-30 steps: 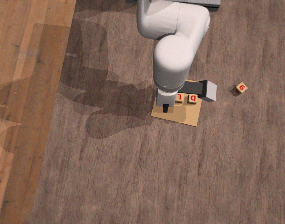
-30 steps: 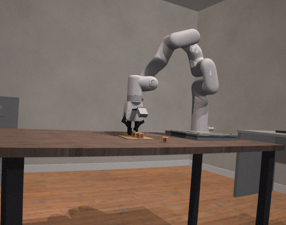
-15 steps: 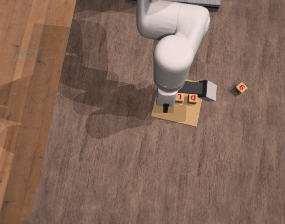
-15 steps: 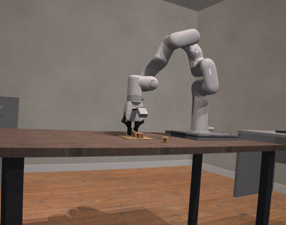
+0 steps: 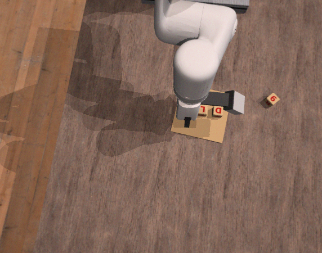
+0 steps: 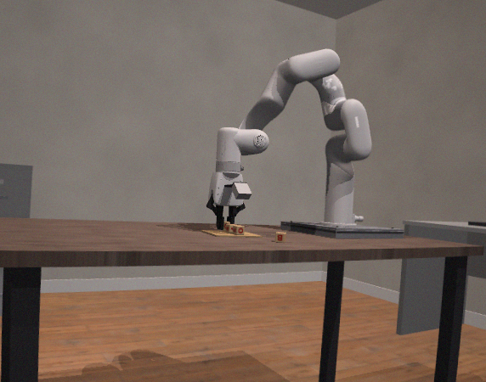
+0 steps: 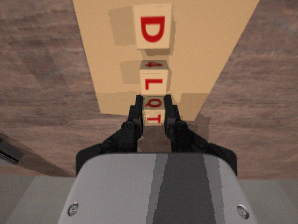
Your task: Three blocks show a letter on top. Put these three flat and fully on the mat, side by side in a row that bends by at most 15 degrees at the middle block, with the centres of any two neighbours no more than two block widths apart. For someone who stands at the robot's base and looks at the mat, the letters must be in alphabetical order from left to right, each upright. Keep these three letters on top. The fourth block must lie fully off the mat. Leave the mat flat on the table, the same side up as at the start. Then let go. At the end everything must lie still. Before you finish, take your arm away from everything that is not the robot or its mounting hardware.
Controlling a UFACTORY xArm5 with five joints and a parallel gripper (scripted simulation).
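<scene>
The tan mat is 40 mm to the left of my hand and 30 mm below it.
</scene>
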